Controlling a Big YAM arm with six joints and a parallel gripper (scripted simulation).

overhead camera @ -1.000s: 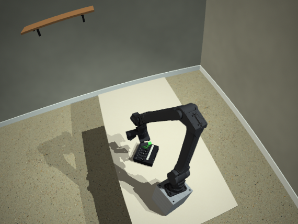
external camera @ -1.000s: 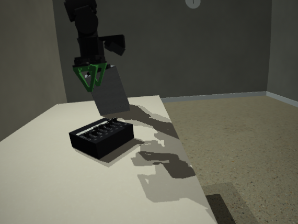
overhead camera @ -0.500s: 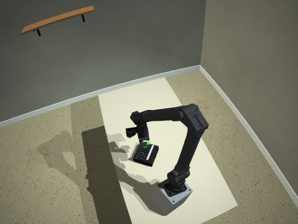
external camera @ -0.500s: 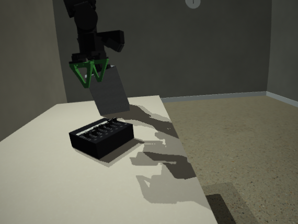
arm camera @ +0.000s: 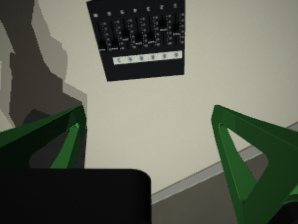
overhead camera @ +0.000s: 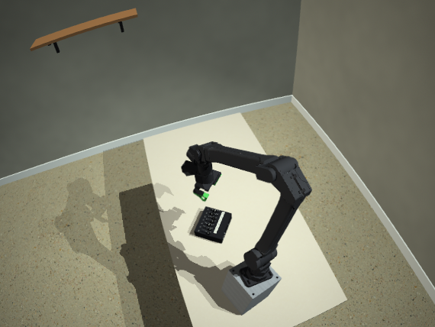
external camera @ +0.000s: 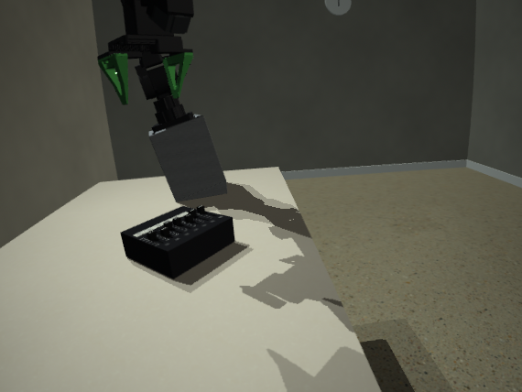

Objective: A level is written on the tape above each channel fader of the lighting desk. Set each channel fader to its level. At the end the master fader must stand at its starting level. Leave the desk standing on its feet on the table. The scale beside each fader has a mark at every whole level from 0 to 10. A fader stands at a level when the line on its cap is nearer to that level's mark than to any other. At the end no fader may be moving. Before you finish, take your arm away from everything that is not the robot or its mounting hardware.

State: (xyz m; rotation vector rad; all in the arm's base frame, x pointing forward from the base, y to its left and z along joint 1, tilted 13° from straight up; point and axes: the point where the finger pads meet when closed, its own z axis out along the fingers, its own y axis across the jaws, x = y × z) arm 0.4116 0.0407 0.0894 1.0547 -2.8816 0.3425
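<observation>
Right now the channel 2 fader is 20 mm ahead of my hand, 10 mm to the right of it and 230 mm below it. Round my hand: master fader cap: 70 mm behind, 50 mm to the left, 230 mm below; then channel 1 fader cap: 30 mm ahead, 30 mm to the right, 230 mm below.
</observation>
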